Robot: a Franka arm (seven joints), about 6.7 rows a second.
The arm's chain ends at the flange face. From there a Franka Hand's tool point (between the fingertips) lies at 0.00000 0.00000 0.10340 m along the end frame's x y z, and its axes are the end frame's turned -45 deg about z.
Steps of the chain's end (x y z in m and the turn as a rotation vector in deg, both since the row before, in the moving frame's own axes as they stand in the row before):
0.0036, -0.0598, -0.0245, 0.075, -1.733, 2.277
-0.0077, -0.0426, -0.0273, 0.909, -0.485, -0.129
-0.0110, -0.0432, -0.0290, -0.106, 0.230, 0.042
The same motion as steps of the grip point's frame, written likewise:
0.0428, -0.0421, -0.0245, 1.278, -1.172, 2.277
0.0252, -0.0373, -0.0273, 0.986, 0.300, -0.129
0.0229, -0.0379, -0.0290, -0.238, 0.088, 0.042

